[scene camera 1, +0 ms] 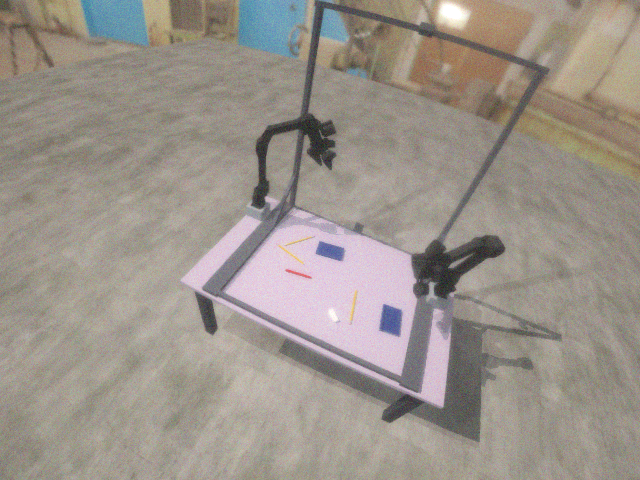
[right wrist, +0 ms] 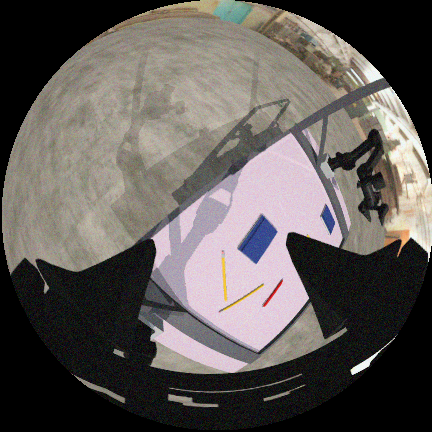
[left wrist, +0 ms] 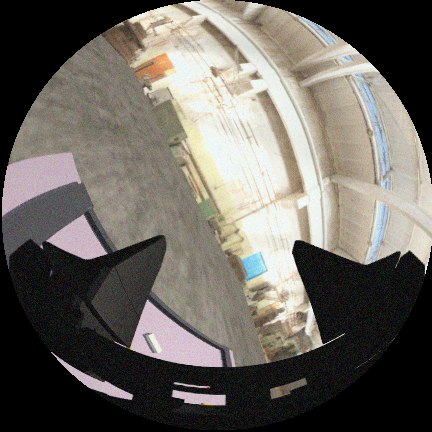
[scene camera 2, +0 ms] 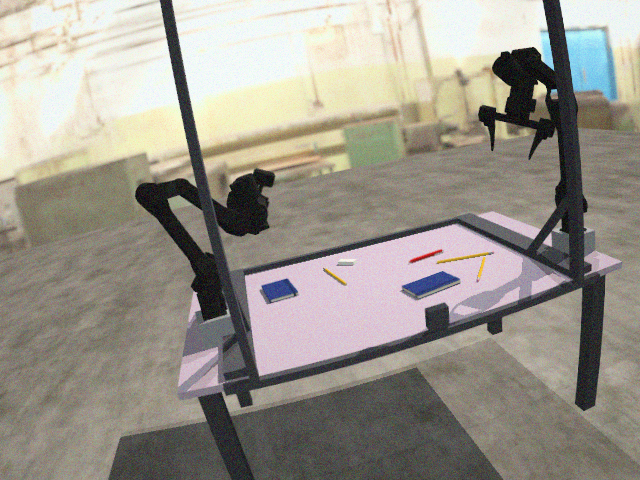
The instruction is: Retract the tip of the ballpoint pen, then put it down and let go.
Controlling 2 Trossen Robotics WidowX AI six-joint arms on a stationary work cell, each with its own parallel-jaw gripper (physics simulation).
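Places are measured from the left arm's base along level axes (x ahead, y left, z up), in metres.
Pixels of known places: left gripper, fingertip midpoint: (scene camera 1: 417, 288) (right wrist: 375, 223) (left wrist: 231, 245); right gripper, fingertip midpoint: (scene camera 1: 326, 167) (right wrist: 221, 243) (scene camera 2: 510, 155); left arm's base, origin of the base link: (scene camera 1: 440, 292) (right wrist: 330, 163) (scene camera 2: 214, 313); right arm's base, origin of the base link: (scene camera 1: 258, 204) (right wrist: 140, 329).
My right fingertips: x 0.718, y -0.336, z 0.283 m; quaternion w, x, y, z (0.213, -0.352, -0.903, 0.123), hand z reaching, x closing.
Note:
For each thing: its middle in the pictures, then the offset to it from my right fingertips.
- red ballpoint pen, body centre: (scene camera 2: 426, 256) (right wrist: 272, 293) (scene camera 1: 298, 273) 0.027 m back, 0.428 m left, 0.348 m down
- pencil, body centre: (scene camera 2: 334, 275) (scene camera 1: 353, 306) 0.318 m back, 0.516 m left, 0.350 m down
- white eraser, body centre: (left wrist: 153, 342) (scene camera 2: 347, 262) (scene camera 1: 333, 315) 0.239 m back, 0.596 m left, 0.347 m down
- smaller-looking blue notebook, body centre: (scene camera 2: 279, 290) (scene camera 1: 390, 319) (right wrist: 327, 219) 0.498 m back, 0.529 m left, 0.347 m down
The red ballpoint pen (scene camera 1: 298, 273) (scene camera 2: 425, 256) (right wrist: 273, 292) lies flat on the table; the state of its tip is too small to tell. It does not show in the left wrist view. My left gripper (left wrist: 231, 245) (right wrist: 375, 223) is open and empty, raised above the table side by its own arm base, far from the pen. My right gripper (scene camera 1: 324, 164) (scene camera 2: 511, 153) (right wrist: 221, 243) is open and empty, high above the table, well away from the pen.
Near the pen lie two yellow pencils (scene camera 1: 299, 241) (scene camera 1: 292, 254) and a blue notebook (scene camera 1: 329, 250) (scene camera 2: 431, 284). Another pencil (scene camera 1: 354, 306) (scene camera 2: 334, 276), a white eraser (scene camera 1: 333, 315) (scene camera 2: 346, 262) (left wrist: 152, 342) and a smaller-looking blue notebook (scene camera 1: 390, 319) (scene camera 2: 279, 290) lie toward the left arm. A dark frame post (scene camera 2: 191, 129) stands beside that arm.

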